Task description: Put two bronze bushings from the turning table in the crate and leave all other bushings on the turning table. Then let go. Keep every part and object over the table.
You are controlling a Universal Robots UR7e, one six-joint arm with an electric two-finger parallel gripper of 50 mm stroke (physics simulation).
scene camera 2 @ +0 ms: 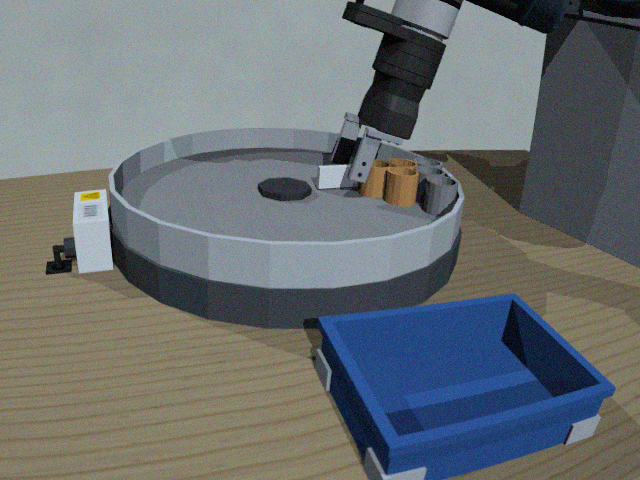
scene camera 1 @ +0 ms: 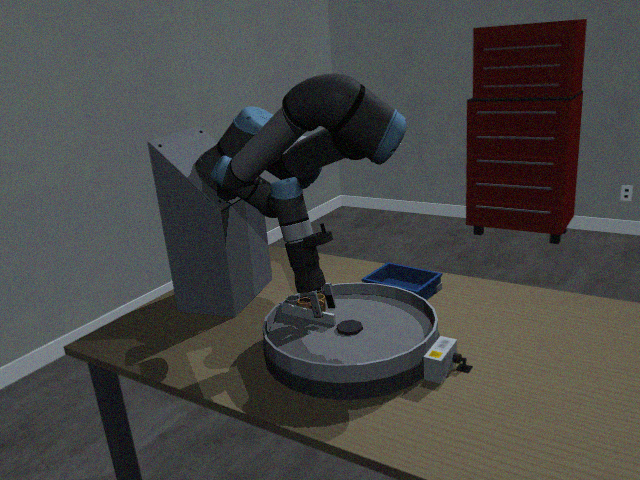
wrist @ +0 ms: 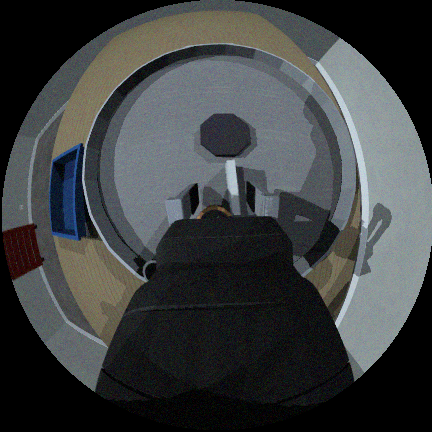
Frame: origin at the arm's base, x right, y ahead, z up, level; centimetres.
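Seen in the pictures: gripper, fingertip midpoint: (scene camera 2: 347, 171) (scene camera 1: 325, 311) (wrist: 221, 191).
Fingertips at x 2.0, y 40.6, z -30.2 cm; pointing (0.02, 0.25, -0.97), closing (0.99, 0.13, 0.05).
Note:
A point is followed by its place in that frame.
Three bronze bushings (scene camera 2: 401, 188) @(x -3.2, y 35.3, z -30.5 cm) stand upright in a cluster on the turning table (scene camera 1: 351, 373) @(x 17.2, y 62.2, z -31.9 cm) (scene camera 2: 268, 263) @(x -19.0, y 52.5, z -31.6 cm) (wrist: 155, 125) @(x -7.9, y 49.5, z -32.7 cm); one bronze rim (wrist: 215, 207) @(x 1.4, y 39.0, z -28.9 cm) shows partly in the wrist view, the rest hidden by the gripper body. Several grey bushings (scene camera 2: 439, 196) @(x -6.2, y 31.7, z -30.3 cm) (wrist: 145, 270) @(x -6.1, y 31.0, z -29.1 cm) stand between them and the table's wall. My gripper (scene camera 1: 324, 311) @(x 1.9, y 40.6, z -30.2 cm) (scene camera 2: 347, 170) @(x 1.9, y 40.6, z -30.2 cm) (wrist: 221, 191) @(x 1.9, y 40.6, z -30.2 cm) is open and empty, low over the turning table at the bronze bushings' inner side. One finger is beside the leftmost bronze bushing in scene camera 2. The blue crate (scene camera 1: 434, 286) @(x -35.9, y 48.1, z -35.7 cm) (scene camera 2: 496, 439) @(x -39.1, y 39.7, z -35.1 cm) (wrist: 81, 200) @(x -24.9, y 38.0, z -35.5 cm) stands outside the turning table; no bushing shows in it.
A pale upright guide bar (scene camera 1: 294, 311) @(x 5.2, y 32.4, z -31.1 cm) (scene camera 2: 330, 176) @(x 2.4, y 42.5, z -31.0 cm) (wrist: 231, 175) @(x 2.7, y 42.4, z -29.8 cm) runs beside the bushings; its end shows between the fingers in the wrist view. A dark hub (scene camera 1: 349, 327) @(x 2.3, y 48.7, z -31.9 cm) (scene camera 2: 284, 189) @(x 0.3, y 48.4, z -31.9 cm) (wrist: 225, 134) @(x 1.8, y 47.9, z -31.9 cm) is at the centre. A white box (scene camera 1: 439, 359) @(x 1.4, y 73.5, z -32.2 cm) (scene camera 2: 93, 235) @(x -7.7, y 70.0, z -33.8 cm) stands against the outer wall.

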